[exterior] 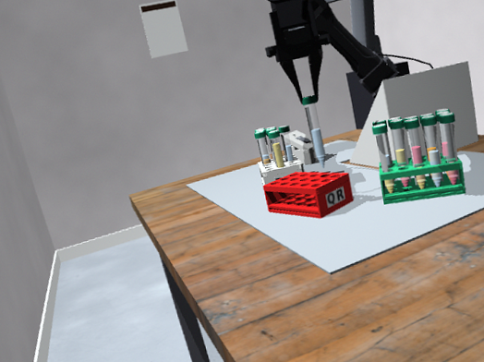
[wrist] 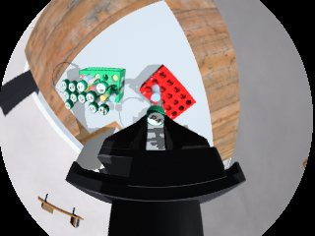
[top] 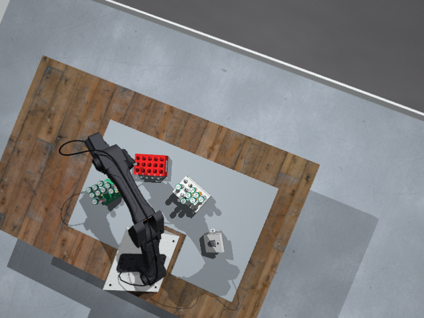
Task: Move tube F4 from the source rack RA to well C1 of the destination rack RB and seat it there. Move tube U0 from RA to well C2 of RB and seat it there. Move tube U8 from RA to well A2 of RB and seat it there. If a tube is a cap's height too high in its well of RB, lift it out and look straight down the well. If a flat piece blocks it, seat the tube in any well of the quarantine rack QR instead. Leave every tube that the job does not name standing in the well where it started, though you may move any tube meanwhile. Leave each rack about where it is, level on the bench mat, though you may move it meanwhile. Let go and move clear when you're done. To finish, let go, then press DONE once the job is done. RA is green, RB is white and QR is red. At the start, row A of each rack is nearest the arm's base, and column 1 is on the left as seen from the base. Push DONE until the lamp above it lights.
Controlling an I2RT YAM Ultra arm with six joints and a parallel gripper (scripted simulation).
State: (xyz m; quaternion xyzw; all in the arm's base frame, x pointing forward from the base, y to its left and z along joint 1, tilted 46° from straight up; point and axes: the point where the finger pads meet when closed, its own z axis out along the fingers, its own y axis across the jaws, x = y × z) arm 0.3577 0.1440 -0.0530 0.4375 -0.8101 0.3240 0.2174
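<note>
Now: hand 6 cm above the tube, 1 cm to the right of it and 1 cm short of it. The rest, counted from my hand: red rack QR 16 cm below, 4 cm to the right, 2 cm ahead; tube with yellow filling 19 cm to the right, 12 cm below, 2 cm behind; white rack RB 24 cm to the right, 16 cm below, 5 cm behind.
</note>
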